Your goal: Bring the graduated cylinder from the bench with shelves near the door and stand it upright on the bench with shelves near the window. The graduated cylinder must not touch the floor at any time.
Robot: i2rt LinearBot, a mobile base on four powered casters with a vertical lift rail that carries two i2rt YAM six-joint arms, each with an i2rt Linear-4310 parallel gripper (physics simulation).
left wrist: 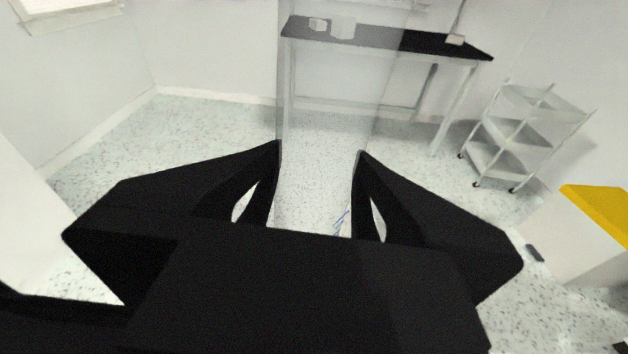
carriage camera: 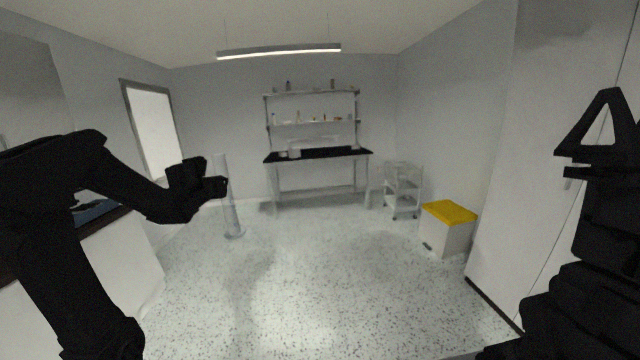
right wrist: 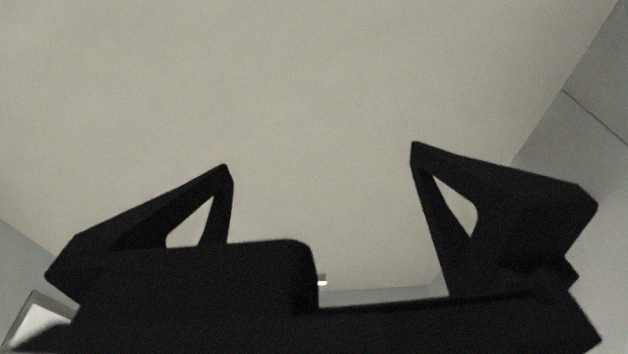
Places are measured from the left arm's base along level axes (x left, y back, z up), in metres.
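Pixels of known places: left gripper, between the fingertips: [left wrist: 318,155] [carriage camera: 222,180]; right gripper, between the fingertips: [carriage camera: 639,90] [right wrist: 318,162].
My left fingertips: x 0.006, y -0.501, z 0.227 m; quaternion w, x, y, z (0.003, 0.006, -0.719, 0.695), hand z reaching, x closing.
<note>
Behind a point stands the place of what it marks.
The clear graduated cylinder [carriage camera: 230,212] {x -0.004, y -0.484, z 0.105 m} [left wrist: 330,115] {x 0.004, y -0.484, z 0.259 m} is held nearly upright, its round base down, at the left of the carriage view. My left gripper [carriage camera: 226,186] {x 0.006, y -0.501, z 0.227 m} [left wrist: 318,155] {x 0.006, y -0.501, z 0.227 m} is shut on it around its middle; blue graduation marks show between the fingers in the left wrist view. The bench with shelves [carriage camera: 320,154] {x -0.392, y -2.445, z -0.080 m} [left wrist: 430,42] {x -0.741, y -2.614, z -0.079 m}, with a black top, stands against the far wall, to the right of a bright window [carriage camera: 154,131] {x 1.872, y -2.259, z 0.481 m}. A few small pale boxes stand on its top. My right gripper [right wrist: 318,162] {x -0.699, y -0.043, z 0.435 m} is open and empty, pointing up towards the ceiling.
A wheeled cart [carriage camera: 402,202] {x -1.589, y -2.286, z -0.861 m} [left wrist: 500,172] {x -1.464, y -2.025, z -0.804 m} stands right of the far bench. A white bin with a yellow lid [carriage camera: 449,212] {x -1.648, y -1.372, z -0.543 m} [left wrist: 600,205] {x -1.567, y -1.460, z -0.543 m} stands nearer at the right, beside a tall white cabinet [carriage camera: 545,100] {x -1.558, y -0.706, z 0.483 m}. A white counter unit [carriage camera: 120,255] {x 1.167, y -0.810, z -0.381 m} with a dark top is close at left.
</note>
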